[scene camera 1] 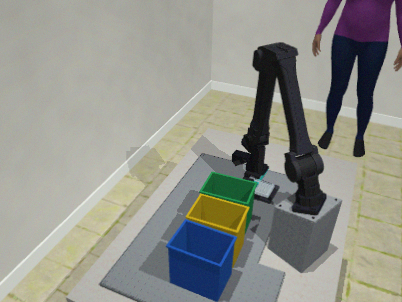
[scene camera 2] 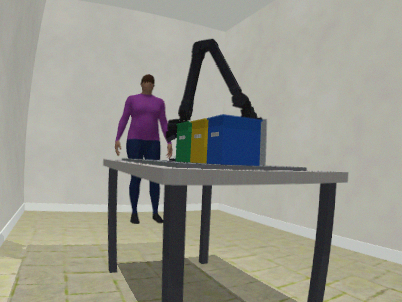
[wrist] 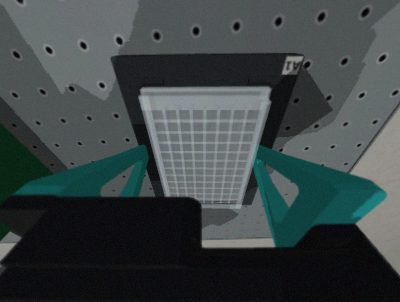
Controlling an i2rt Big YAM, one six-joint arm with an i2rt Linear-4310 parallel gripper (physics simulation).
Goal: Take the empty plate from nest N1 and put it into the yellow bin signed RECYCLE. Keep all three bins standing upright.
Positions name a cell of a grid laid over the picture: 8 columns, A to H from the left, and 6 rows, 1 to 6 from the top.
Labels:
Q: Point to a dark nest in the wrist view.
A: E2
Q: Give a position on a yellow bin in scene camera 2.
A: D3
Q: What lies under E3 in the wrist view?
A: A white well plate.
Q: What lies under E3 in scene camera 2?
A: A blue bin.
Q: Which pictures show the yellow bin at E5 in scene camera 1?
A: Scene camera 1 and scene camera 2 only.

